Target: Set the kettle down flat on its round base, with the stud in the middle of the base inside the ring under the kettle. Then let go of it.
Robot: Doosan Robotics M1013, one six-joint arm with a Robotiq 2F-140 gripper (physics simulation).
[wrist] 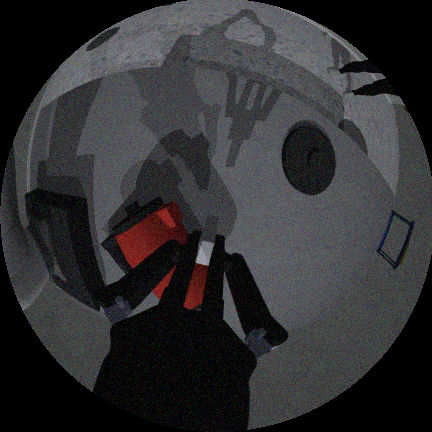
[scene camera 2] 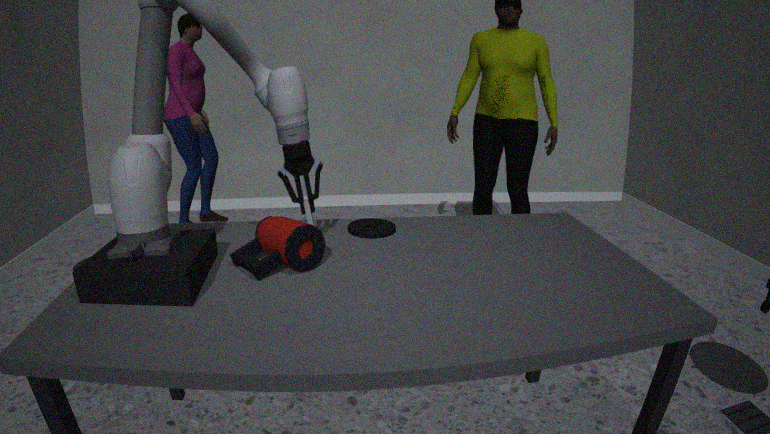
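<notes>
The red kettle [scene camera 2: 276, 235] [wrist: 146, 243] lies on its side on the table, left of the base in scene camera 2. Its dark underside [scene camera 2: 292, 253] faces the camera and the right, with a red middle. Its black handle [scene camera 2: 253, 259] points left along the table. The round black base [scene camera 2: 372, 228] [wrist: 306, 172] lies flat at the back, apart from the kettle, and its small central stud [wrist: 313, 152] shows faintly. My gripper [scene camera 2: 308, 214] [wrist: 210, 224] is shut and empty, pointing down close behind the kettle. Its tips are partly hidden by the kettle in scene camera 2; contact cannot be told.
The robot's black pedestal [scene camera 2: 134, 283] [wrist: 60, 250] stands at the left of the grey table [scene camera 2: 458, 301] [wrist: 280, 250]. Two people, in a pink top [scene camera 2: 184, 80] and a yellow top [scene camera 2: 506, 75], stand beyond the table. A blue frame [wrist: 385, 231] shows at the right in the wrist view.
</notes>
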